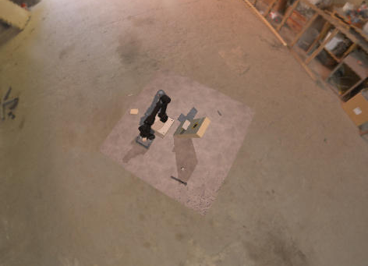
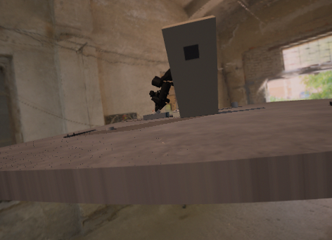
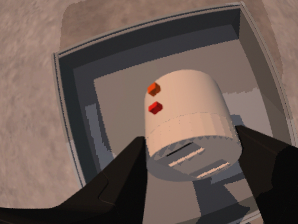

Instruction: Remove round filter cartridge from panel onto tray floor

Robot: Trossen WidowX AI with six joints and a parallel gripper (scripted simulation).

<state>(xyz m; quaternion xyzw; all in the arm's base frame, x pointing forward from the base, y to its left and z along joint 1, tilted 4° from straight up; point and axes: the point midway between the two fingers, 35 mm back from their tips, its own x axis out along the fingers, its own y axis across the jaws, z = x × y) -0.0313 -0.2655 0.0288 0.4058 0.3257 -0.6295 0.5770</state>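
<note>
Right now the grey round filter cartridge is right at my gripper tip. The rest, counted from my gripper tip: grey tray 4 cm below, 1 cm to the right; small beige block 32 cm behind, 18 cm to the left, 4 cm below.
</note>
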